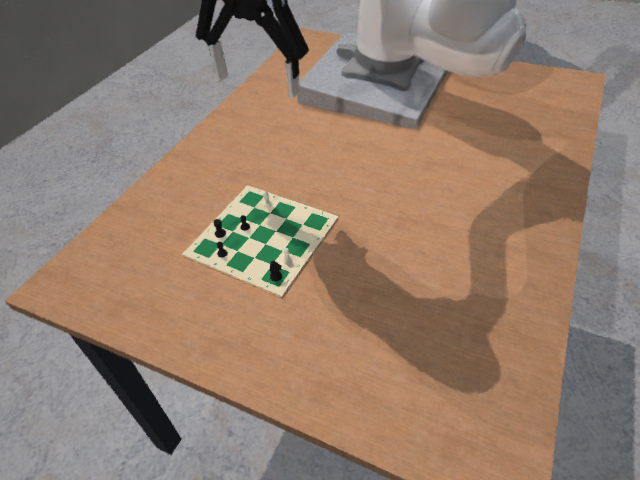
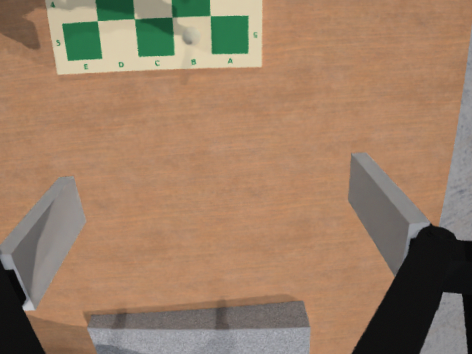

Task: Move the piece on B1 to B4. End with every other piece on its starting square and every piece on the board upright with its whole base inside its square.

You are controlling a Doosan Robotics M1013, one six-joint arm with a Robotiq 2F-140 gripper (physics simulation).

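Where they show: gripper, fingertip midpoint: (image 1: 257,86) (image 2: 213,188); arm's base at its link origin: (image 1: 383,66).
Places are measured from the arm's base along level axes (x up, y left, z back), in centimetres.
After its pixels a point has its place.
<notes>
The black pawn on B1 (image 1: 222,252) @(x -2.4, y -9.9, z -71.2 cm) stands upright near the left corner of the chessboard (image 1: 263,234) @(x -3.3, y -5.1, z -63.8 cm) (image 2: 156,40) @(x -3.3, y -4.5, z -55.9 cm). The green square B4 (image 1: 257,216) @(x -3.3, y -8.5, z -59.6 cm) is bare. A black pawn (image 1: 244,224) @(x -2.1, y -9.2, z -63.5 cm) stands on B3, and a taller black piece (image 1: 219,230) @(x -1.8, y -12.8, z -66.8 cm) on A2. A black knight-like piece (image 1: 275,272) @(x -1.6, y 1.8, z -72.8 cm) is on E1, a white piece (image 1: 288,258) @(x -2.3, y 2.4, z -68.5 cm) on E2. Another white piece (image 1: 267,200) @(x -1.9, y -7.8, z -56.0 cm) (image 2: 190,35) @(x -0.2, y -8.3, z -56.1 cm) stands on B5. My gripper (image 1: 256,88) @(x 19.6, y -9.9, z -49.8 cm) (image 2: 213,188) @(x 19.6, y -9.9, z -49.8 cm) is wide open and empty, high above the robot's side of the table, away from the board.
The grey base block (image 1: 356,105) @(x -0.8, y -1.3, z -18.6 cm) (image 2: 200,341) @(x 0.2, y -2.2, z -16.2 cm) lies at the table's rear, below the white arm (image 1: 439,31) @(x 16.8, y 15.3, z -13.5 cm). The wooden table (image 1: 403,206) @(x -3.9, y 18.2, z -46.7 cm) (image 2: 215,120) @(x -3.9, y -9.1, z -46.4 cm) extends around the board. The arm's shadow falls to the right of the board and partly across its row 5 side.
</notes>
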